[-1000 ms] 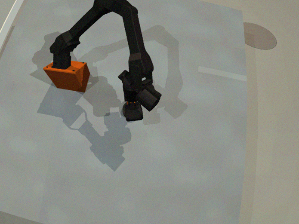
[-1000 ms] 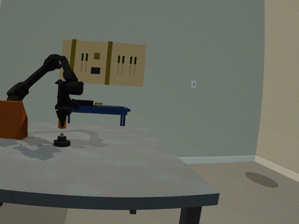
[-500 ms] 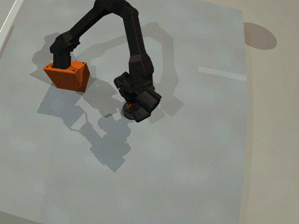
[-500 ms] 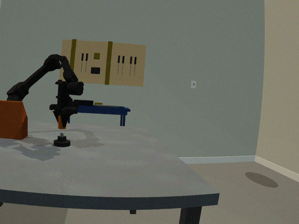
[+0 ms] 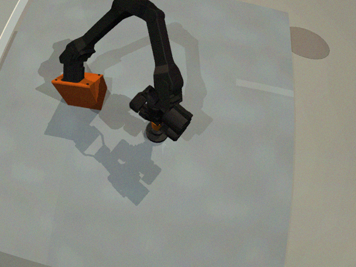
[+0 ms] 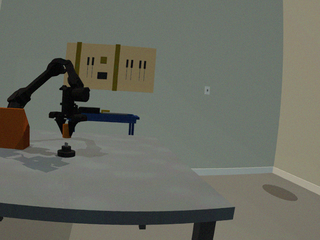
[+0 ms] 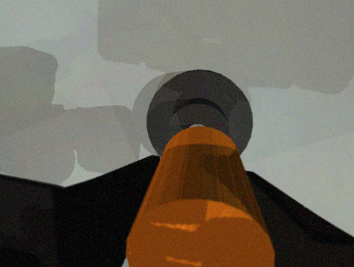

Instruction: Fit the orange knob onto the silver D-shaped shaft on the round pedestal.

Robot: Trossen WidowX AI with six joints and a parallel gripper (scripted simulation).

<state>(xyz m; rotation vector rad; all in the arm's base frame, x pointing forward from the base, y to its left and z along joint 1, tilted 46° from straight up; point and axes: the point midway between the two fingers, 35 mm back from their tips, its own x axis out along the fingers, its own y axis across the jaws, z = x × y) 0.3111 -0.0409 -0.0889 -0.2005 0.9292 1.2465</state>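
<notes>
Now: gripper tip 60 mm above the round pedestal. Round my gripper tip: orange knob (30 mm above).
</notes>
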